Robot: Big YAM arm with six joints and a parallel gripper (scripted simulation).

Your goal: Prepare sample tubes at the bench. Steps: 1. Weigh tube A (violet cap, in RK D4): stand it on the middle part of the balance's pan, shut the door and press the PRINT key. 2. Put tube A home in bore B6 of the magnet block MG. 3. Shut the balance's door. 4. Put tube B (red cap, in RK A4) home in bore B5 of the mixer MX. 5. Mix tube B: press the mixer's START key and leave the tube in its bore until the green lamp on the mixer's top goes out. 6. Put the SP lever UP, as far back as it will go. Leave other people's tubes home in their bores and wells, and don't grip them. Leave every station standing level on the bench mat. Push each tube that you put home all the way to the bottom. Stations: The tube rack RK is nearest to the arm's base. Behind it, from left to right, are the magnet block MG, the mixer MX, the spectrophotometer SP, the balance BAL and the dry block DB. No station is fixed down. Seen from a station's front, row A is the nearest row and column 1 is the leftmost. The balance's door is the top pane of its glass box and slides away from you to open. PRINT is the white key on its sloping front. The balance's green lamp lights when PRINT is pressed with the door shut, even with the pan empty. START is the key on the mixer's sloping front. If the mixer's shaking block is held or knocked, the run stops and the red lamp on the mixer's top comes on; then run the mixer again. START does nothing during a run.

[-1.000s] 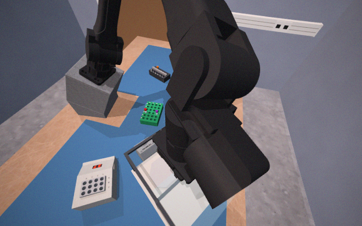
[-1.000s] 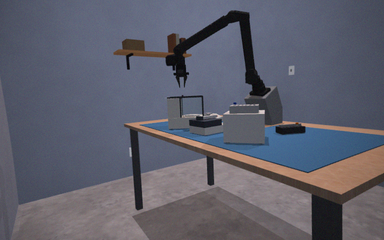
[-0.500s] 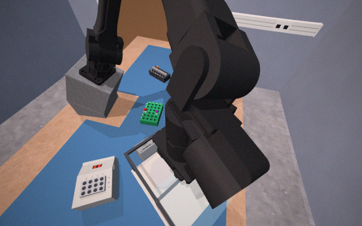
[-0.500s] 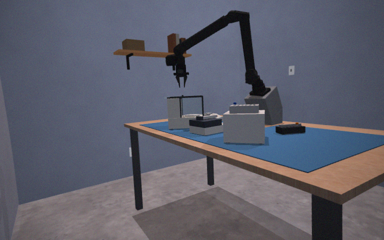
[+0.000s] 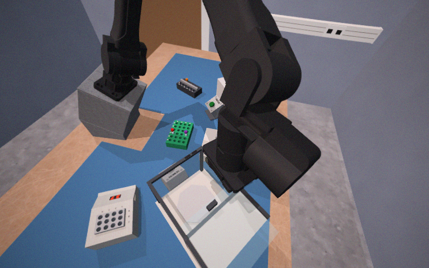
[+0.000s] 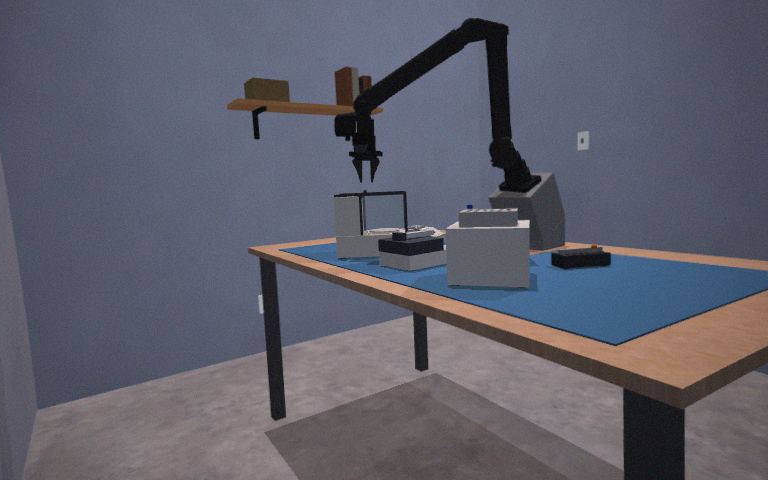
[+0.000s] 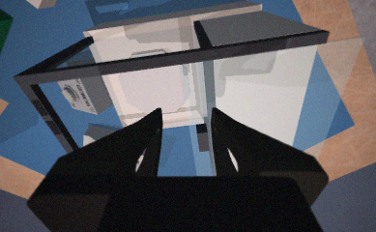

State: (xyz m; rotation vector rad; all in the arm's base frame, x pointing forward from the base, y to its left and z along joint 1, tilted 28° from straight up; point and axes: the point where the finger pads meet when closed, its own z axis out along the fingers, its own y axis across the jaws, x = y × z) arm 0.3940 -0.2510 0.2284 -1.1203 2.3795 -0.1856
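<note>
My gripper is now 25 cm to the right of the green rack RK, 25 cm past it and 24 cm above it. The rest, counted from my hand: SP lever: 24 cm to the left, 17 cm below, 4 cm behind; then balance door: 6 cm to the right, 5 cm below, 1 cm ahead; then white print key: 20 cm behind, 19 cm below, 6 cm to the left.
</note>
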